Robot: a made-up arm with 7 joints.
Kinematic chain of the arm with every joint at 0, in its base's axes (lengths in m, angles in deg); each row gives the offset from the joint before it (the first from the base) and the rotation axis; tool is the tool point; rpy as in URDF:
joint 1: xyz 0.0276 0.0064 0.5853 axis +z
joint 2: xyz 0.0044 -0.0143 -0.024 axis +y
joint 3: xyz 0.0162 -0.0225 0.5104 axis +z
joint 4: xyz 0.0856 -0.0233 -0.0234 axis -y
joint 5: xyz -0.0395 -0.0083 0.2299 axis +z
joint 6: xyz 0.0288 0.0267 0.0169 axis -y
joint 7: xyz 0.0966 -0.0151 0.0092 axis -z
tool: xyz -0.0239 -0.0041 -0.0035 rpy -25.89 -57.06 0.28
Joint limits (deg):
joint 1: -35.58..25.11
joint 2: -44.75..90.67
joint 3: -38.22..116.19
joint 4: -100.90..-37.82
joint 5: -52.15..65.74
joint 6: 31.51..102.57
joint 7: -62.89..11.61
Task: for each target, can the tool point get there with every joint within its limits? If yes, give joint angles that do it. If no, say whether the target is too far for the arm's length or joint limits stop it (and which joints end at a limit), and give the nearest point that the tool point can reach.
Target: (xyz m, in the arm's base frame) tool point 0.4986 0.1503 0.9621
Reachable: yes | joints 1.38 9.70 25.82 -92.10 37.14 76.24 -49.68
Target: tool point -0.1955 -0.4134 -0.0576
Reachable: no: joint limits stop it (at a limit: joint 1, joint 2, joint 4, joint 7) | nearest point 0.1879 -0.4395 0.2183 | short by 0.473 m
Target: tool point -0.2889 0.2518 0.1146
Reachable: no: joint limits stop it (at a limit: joint 1, joint 2, joint 4, joint 6, joint 7) | nearest point 0.2728 0.3543 0.2682 | short by 0.591 m
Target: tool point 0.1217 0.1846 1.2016
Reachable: yes | joints -23.80 -31.30 40.85 -84.20 -15.93 95.35 -9.41
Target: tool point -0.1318 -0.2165 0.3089
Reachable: no: joint limits stop it (at a limit: joint 1, joint 2, joint 3, joint 4, joint 6, joint 7) | nearest point 0.1595 -0.4445 0.2735 | short by 0.372 m
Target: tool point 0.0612 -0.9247 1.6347
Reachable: no: too far | nearest point 0.1522 -0.4394 1.2386 | short by 0.633 m
